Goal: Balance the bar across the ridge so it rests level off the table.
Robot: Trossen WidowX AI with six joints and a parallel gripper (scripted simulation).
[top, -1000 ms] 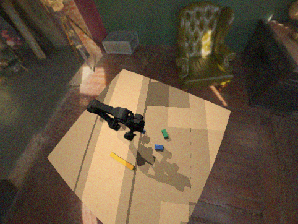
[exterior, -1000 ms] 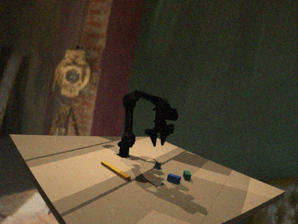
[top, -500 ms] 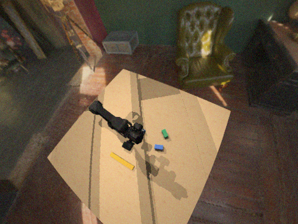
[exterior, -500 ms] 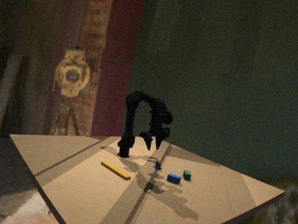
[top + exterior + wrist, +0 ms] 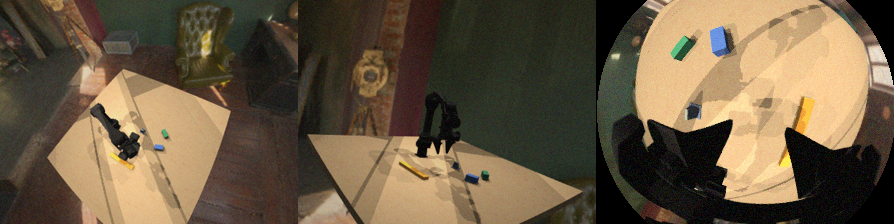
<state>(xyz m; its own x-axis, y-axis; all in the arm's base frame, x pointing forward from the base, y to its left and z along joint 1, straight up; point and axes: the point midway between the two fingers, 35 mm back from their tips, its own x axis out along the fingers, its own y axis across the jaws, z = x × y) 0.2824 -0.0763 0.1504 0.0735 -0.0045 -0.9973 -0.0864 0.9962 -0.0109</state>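
The orange bar lies 130 mm to the right of my gripper tip, 110 mm below it and 60 mm behind it. Also, from my gripper tip: green block (240 mm to the left, 130 mm ahead, 100 mm below); blue block (140 mm ahead, 120 mm to the left, 100 mm below).
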